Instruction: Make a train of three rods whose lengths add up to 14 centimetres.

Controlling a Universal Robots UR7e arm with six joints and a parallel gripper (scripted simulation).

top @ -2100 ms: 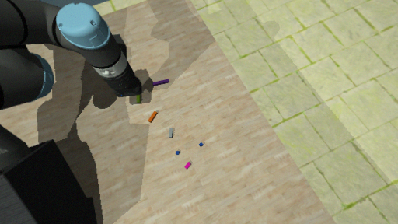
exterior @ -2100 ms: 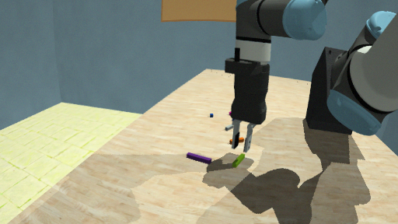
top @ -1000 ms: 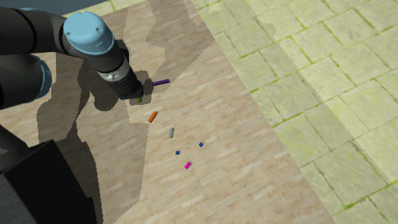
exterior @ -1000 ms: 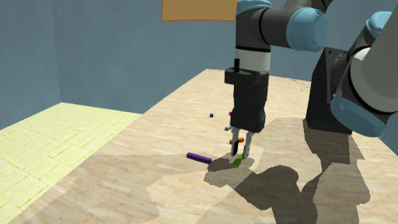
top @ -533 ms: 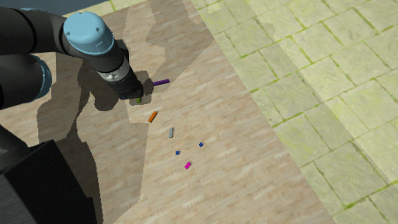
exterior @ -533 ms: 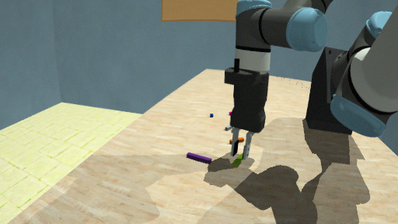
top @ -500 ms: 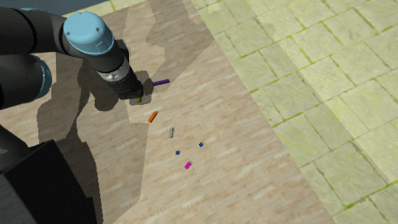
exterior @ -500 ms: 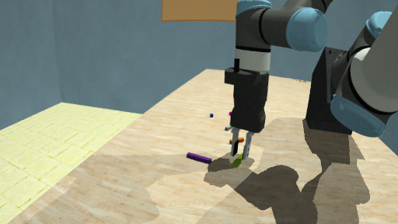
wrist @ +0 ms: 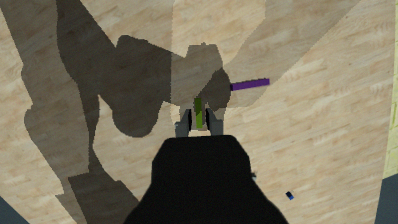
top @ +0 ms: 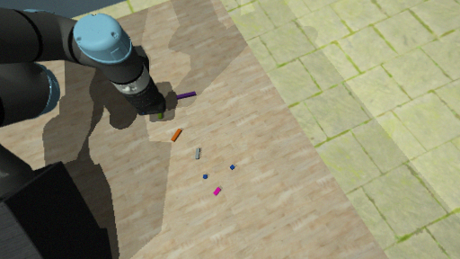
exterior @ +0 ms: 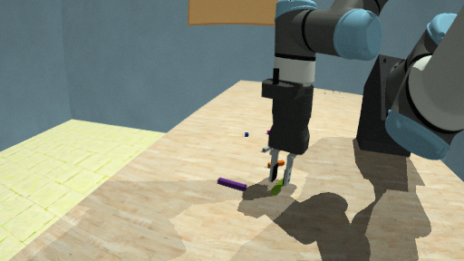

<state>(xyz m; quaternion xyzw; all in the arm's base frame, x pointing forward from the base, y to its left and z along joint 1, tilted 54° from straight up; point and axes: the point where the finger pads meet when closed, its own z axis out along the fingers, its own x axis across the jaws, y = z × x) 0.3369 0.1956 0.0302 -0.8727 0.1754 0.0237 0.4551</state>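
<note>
Now: hand 30 mm above the lime rod. Round my hand: orange rod 100 mm to the right, 30 mm below, 10 mm ahead; grey rod 180 mm to the right, 50 mm ahead, 30 mm below; purple rod 90 mm ahead, 30 mm below, 10 mm to the left.
</note>
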